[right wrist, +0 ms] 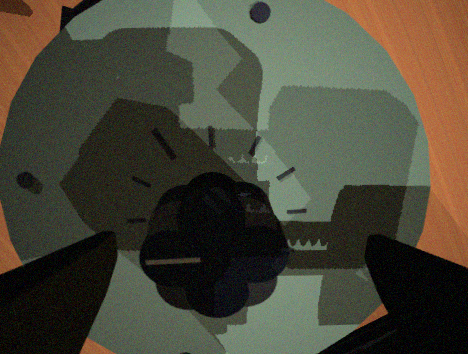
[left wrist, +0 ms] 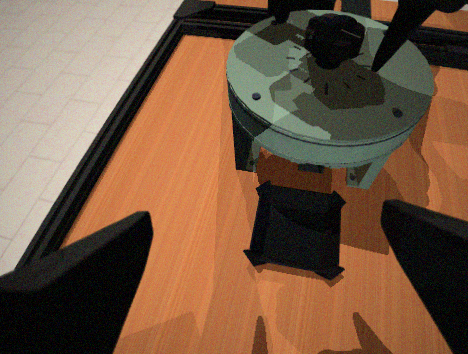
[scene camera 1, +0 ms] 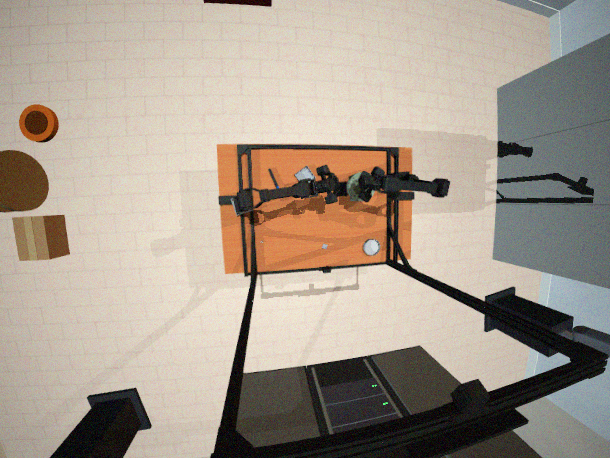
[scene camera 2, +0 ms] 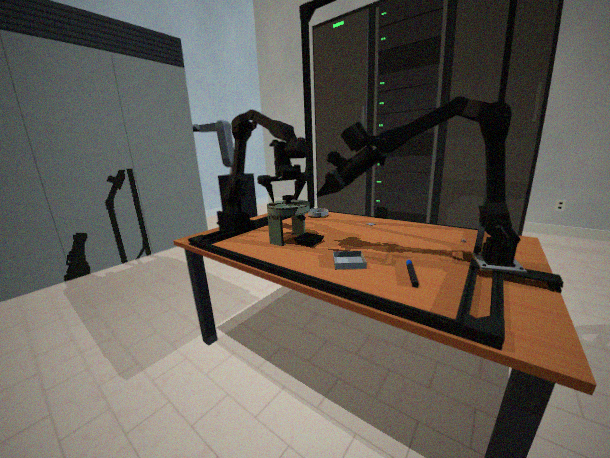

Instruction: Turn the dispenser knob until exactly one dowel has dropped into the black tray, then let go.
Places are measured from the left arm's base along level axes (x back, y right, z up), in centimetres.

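Pixels of known places: left gripper, fingertip midpoint: (left wrist: 265, 217) (scene camera 2: 321, 193); right gripper, fingertip midpoint: (right wrist: 243, 246) (scene camera 2: 285, 201); left arm's base, origin of the base link: (scene camera 2: 497, 260); right arm's base, origin of the base link: (scene camera 2: 233, 212).
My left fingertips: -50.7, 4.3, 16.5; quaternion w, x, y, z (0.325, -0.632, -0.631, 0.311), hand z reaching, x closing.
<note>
Ahead of a thing's pixels: the offset from my left fingertips to its top centre, as dx, dy, dz.
The green round dispenser @[-15.5, +6.5, -5.0] (scene camera 1: 355, 187) (scene camera 2: 275, 227) (left wrist: 280, 125) (right wrist: 340, 60) stands on legs. Its black lobed knob @[-15.5, +6.5, -2.2] (left wrist: 334, 40) (right wrist: 215, 250) is on top; the knob's pale line points left in the right wrist view. My right gripper (scene camera 2: 285, 198) (right wrist: 243, 246) is open above the knob, its fingers on either side and apart from it. The black tray @[-6.8, +4.4, -17.2] (scene camera 2: 309, 239) (left wrist: 300, 235) sits on the table in front of the dispenser's outlet; no dowel can be made out in its dark inside. My left gripper (left wrist: 265, 217) is open and empty, raised above the table near the tray.
A grey open box @[+11.1, -9.0, -17.7] (scene camera 1: 304, 174) (scene camera 2: 350, 261) and a dark marker with a blue end @[+28.9, -12.2, -18.0] (scene camera 1: 273, 178) (scene camera 2: 412, 275) lie on the table. A round pale dish @[-16.8, +45.7, -16.4] (scene camera 1: 371, 247) (scene camera 2: 318, 213) and a small pale piece @[+12.2, +35.2, -19.4] (scene camera 1: 325, 246) (scene camera 2: 370, 224) lie across the table. A black frame (scene camera 1: 320, 147) borders it.
</note>
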